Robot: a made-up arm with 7 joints. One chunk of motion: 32 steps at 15 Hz.
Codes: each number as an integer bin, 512 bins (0 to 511) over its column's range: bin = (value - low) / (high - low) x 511, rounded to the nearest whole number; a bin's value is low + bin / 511 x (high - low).
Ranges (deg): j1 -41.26..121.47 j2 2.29..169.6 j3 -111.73..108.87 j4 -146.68..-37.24 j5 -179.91..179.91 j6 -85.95..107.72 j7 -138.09..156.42
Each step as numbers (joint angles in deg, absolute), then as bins.
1 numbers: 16.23 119.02 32.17 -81.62 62.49 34.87 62.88
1 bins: 181 357 333 304 344 319 349
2 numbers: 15.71 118.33 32.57 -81.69 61.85 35.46 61.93
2 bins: 179 354 334 303 343 320 347
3 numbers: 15.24 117.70 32.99 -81.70 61.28 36.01 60.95
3 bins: 177 352 335 303 343 322 345
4 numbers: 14.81 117.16 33.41 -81.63 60.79 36.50 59.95
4 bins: 176 351 336 304 342 323 344
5 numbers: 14.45 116.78 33.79 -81.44 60.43 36.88 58.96
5 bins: 175 350 337 305 341 324 342
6 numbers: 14.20 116.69 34.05 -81.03 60.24 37.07 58.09
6 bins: 174 349 338 307 341 325 340
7 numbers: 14.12 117.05 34.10 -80.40 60.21 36.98 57.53
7 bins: 174 351 338 309 341 324 339
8 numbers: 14.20 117.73 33.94 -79.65 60.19 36.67 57.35
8 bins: 174 353 337 313 341 324 339
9 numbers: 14.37 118.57 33.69 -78.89 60.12 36.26 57.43
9 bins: 175 355 337 317 341 322 339
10 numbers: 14.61 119.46 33.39 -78.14 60.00 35.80 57.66
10 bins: 175 358 336 320 341 321 340
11 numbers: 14.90 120.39 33.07 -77.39 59.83 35.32 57.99
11 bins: 176 361 335 324 340 320 340
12 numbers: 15.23 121.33 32.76 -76.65 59.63 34.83 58.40
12 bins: 177 364 335 327 340 319 341
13 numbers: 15.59 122.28 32.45 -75.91 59.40 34.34 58.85
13 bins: 179 366 334 330 340 317 342
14 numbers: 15.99 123.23 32.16 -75.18 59.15 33.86 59.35
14 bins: 180 369 333 334 340 316 343
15 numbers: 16.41 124.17 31.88 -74.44 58.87 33.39 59.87
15 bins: 181 372 333 337 339 315 343
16 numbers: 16.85 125.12 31.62 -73.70 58.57 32.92 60.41
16 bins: 182 375 332 341 339 314 344
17 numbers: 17.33 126.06 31.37 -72.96 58.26 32.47 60.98
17 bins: 184 378 331 344 338 312 345
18 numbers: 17.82 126.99 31.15 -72.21 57.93 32.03 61.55
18 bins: 186 381 331 348 338 311 346
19 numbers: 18.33 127.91 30.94 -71.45 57.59 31.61 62.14
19 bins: 187 384 330 351 337 310 347
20 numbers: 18.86 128.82 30.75 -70.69 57.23 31.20 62.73
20 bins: 189 386 330 355 337 309 348
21 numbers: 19.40 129.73 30.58 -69.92 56.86 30.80 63.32
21 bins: 190 389 330 358 336 308 349
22 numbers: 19.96 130.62 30.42 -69.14 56.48 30.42 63.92
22 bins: 192 392 329 362 336 307 351
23 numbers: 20.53 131.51 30.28 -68.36 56.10 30.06 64.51
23 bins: 194 395 329 366 335 306 352
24 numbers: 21.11 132.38 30.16 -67.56 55.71 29.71 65.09
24 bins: 196 397 329 369 335 305 353
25 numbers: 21.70 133.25 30.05 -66.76 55.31 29.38 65.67
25 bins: 198 400 328 373 334 304 354
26 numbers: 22.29 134.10 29.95 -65.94 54.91 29.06 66.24
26 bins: 200 403 328 377 333 303 355
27 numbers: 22.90 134.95 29.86 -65.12 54.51 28.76 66.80
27 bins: 201 405 328 381 333 303 356
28 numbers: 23.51 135.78 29.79 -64.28 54.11 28.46 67.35
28 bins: 203 408 328 385 332 302 356
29 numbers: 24.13 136.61 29.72 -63.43 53.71 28.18 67.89
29 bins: 205 410 328 389 332 301 357
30 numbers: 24.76 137.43 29.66 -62.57 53.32 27.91 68.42
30 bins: 207 413 328 393 331 300 358
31 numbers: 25.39 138.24 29.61 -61.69 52.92 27.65 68.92
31 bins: 209 415 327 397 331 300 359
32 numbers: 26.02 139.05 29.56 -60.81 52.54 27.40 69.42
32 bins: 211 418 327 401 330 299 360
